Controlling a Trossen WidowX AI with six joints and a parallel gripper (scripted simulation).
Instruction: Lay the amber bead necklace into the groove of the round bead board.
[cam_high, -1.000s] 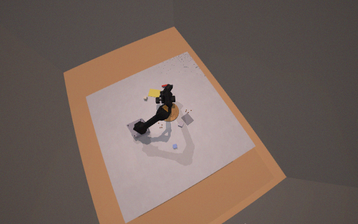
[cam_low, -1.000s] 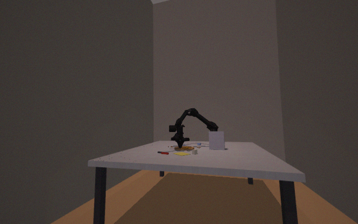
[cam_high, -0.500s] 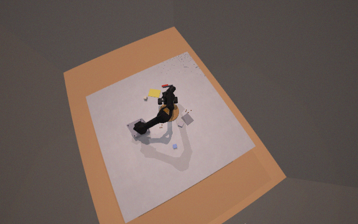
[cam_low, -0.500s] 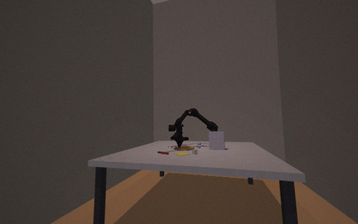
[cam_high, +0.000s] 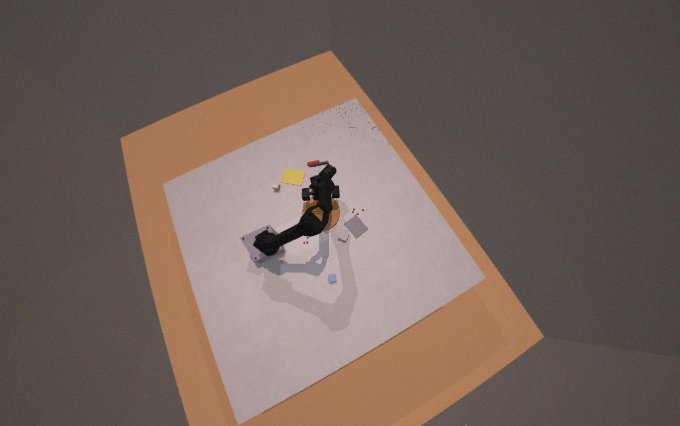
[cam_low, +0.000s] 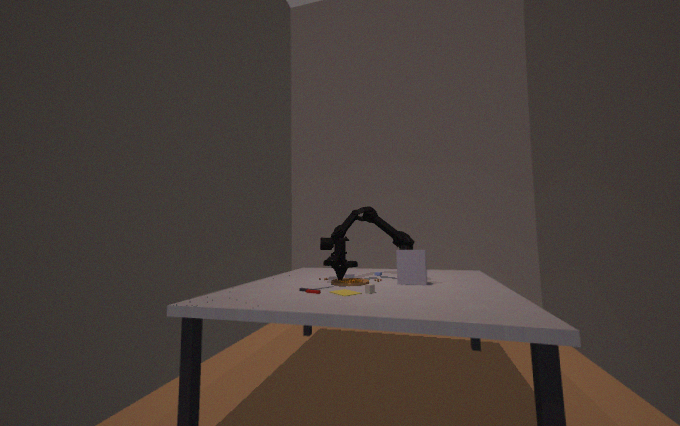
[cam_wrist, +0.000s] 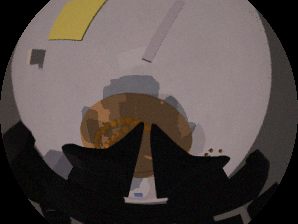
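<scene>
Right now my gripper tip is 50 mm to the left of the round bead board, 40 mm past it and 10 mm above it. Also, from my gripper tip: thin grey bar: 120 mm to the left, 60 mm ahead, 20 mm below; yellow pad: 210 mm to the left, 70 mm behind, 20 mm below; grey square plate: 210 mm to the right, 80 mm ahead, 20 mm below.
</scene>
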